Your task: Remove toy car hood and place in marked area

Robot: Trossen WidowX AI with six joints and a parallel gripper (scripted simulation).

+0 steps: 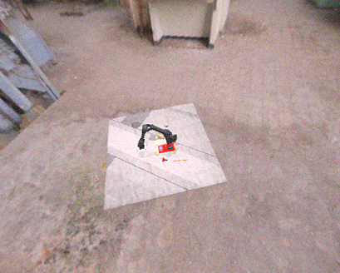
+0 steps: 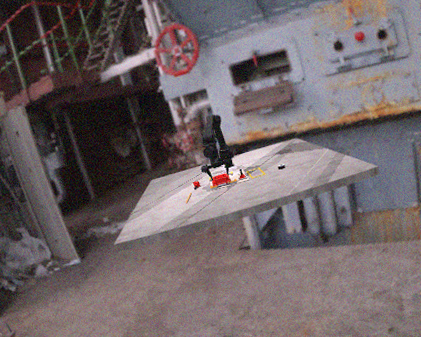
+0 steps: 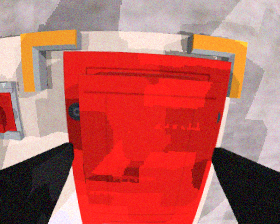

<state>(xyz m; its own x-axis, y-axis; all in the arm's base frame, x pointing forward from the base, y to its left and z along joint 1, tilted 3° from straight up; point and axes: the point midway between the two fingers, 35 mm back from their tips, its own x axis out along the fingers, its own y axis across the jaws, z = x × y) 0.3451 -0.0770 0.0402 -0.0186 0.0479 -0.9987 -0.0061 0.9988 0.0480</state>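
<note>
The red hood lies right at my gripper tip.
</note>
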